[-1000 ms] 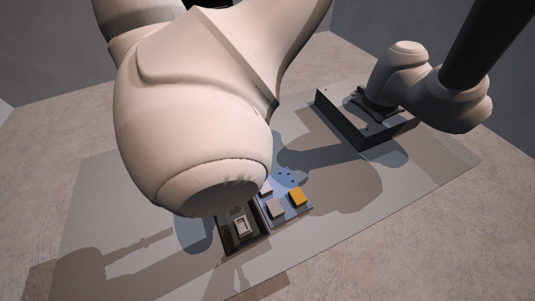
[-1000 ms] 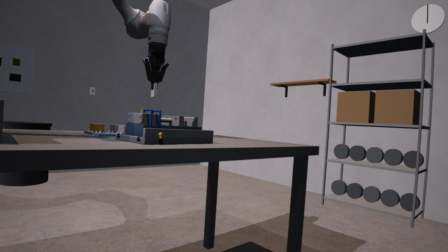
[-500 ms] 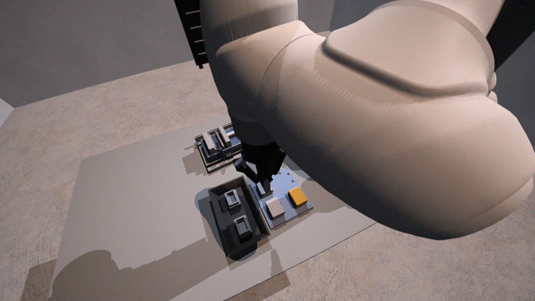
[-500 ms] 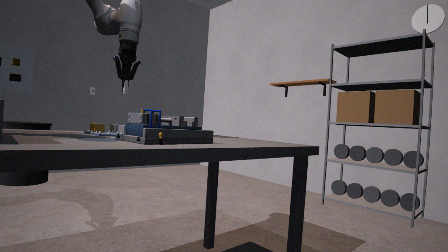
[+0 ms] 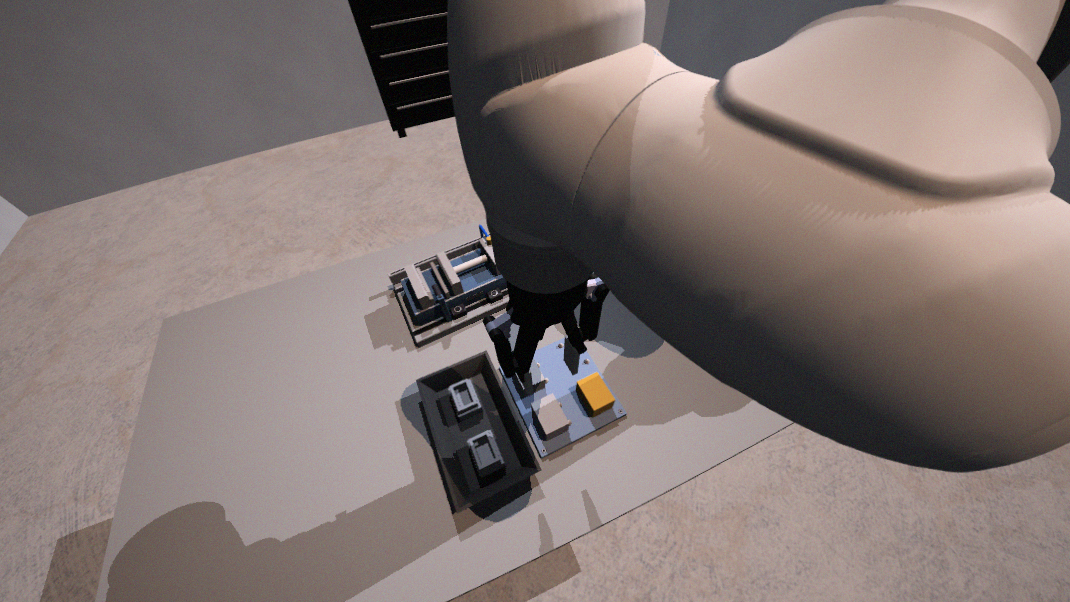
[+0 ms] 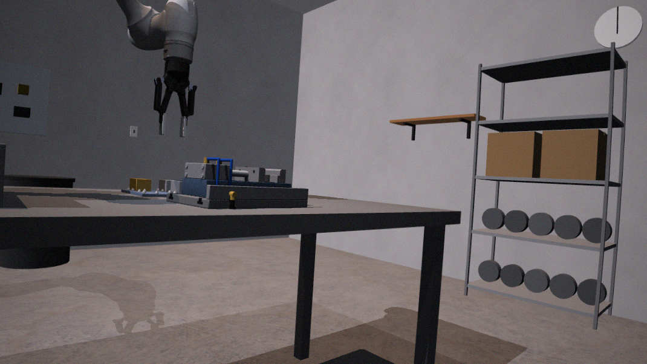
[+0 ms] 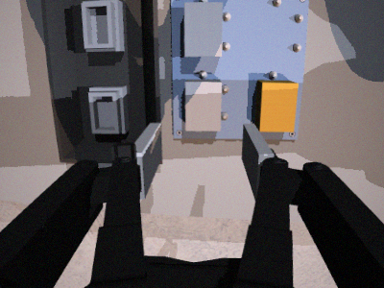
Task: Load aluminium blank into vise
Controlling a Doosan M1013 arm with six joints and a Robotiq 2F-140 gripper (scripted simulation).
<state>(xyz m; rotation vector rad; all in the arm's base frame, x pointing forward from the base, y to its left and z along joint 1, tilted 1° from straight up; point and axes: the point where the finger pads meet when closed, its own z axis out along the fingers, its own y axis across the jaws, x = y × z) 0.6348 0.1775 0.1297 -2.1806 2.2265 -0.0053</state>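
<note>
Now: the infeed plate 21 cm below my hand, 4 cm to the right of it and 4 cm behind it. From my hand the other things lie so: work stop 31 cm to the right, 12 cm below, 9 cm ahead; piston rod 36 cm to the right, 14 cm below; brass blank 19 cm below, 9 cm behind.
</note>
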